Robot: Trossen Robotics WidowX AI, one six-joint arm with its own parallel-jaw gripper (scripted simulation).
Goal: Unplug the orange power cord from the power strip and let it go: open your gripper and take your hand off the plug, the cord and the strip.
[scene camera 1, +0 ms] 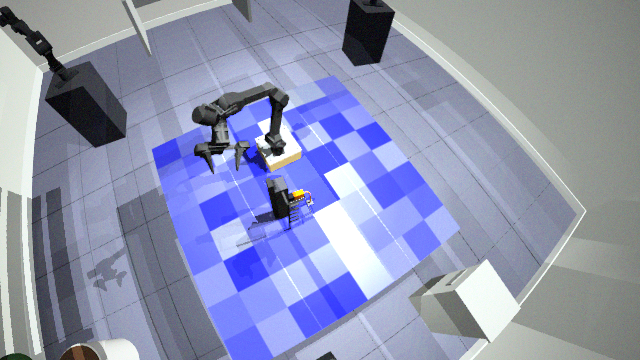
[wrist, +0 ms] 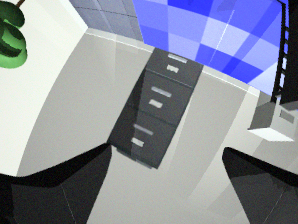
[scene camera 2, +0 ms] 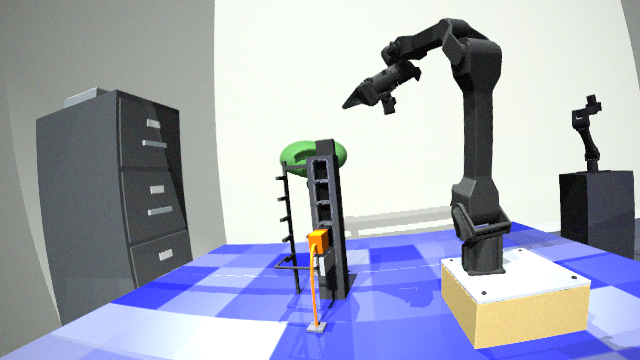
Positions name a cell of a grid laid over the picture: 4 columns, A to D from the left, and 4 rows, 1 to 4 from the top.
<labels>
my gripper: scene camera 1 B2; wrist C3; scene camera 2 C2
</labels>
